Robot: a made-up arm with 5 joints.
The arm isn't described. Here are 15 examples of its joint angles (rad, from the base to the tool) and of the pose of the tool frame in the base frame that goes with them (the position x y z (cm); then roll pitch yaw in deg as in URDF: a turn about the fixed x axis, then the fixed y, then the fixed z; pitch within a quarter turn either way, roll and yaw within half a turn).
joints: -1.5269 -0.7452 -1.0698 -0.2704 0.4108
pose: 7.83 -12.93 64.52 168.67 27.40 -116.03
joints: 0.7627 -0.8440 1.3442 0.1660 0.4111
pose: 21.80 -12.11 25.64 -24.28 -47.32 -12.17
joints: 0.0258 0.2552 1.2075 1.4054 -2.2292
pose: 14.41 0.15 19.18 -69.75 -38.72 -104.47
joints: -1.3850 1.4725 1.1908 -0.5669 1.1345
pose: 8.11 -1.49 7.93 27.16 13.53 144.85
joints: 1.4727 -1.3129 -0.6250 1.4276 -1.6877
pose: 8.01 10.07 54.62 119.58 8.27 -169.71
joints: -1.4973 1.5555 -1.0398 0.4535 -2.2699
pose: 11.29 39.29 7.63 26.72 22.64 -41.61
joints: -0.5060 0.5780 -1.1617 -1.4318 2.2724
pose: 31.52 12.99 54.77 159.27 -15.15 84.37
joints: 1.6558 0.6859 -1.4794 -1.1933 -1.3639
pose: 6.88 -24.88 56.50 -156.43 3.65 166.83
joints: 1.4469 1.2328 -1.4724 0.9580 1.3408
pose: 14.26 -42.23 27.46 -47.72 -11.95 -3.57
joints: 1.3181 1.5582 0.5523 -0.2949 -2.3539
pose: 10.86 -7.16 -1.30 -9.55 -10.32 147.69
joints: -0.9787 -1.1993 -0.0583 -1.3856 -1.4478
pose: 2.30 -8.98 56.81 -118.62 3.74 -35.96
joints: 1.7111 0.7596 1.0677 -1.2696 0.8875
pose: 6.31 -19.08 12.12 -50.02 -34.55 -33.47
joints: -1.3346 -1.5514 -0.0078 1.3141 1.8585
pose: 7.51 -3.68 50.76 -104.44 13.28 163.08
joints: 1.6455 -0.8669 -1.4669 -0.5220 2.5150
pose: 10.97 26.35 53.87 115.18 -48.49 -23.67
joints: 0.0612 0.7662 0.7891 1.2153 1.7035
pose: 18.57 -0.30 12.98 68.68 -4.49 88.24
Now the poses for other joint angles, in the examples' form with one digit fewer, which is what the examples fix.
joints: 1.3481 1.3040 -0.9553 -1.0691 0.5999
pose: 18.4 -41.4 26.3 -149.2 -39.8 59.8
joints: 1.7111 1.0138 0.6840 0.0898 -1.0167
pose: 7.0 -14.5 4.6 -10.9 6.0 -159.7
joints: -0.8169 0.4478 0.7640 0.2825 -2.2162
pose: 22.9 15.5 12.9 3.4 2.8 -82.9
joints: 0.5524 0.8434 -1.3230 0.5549 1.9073
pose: 43.9 -21.4 41.9 -85.5 16.4 59.6
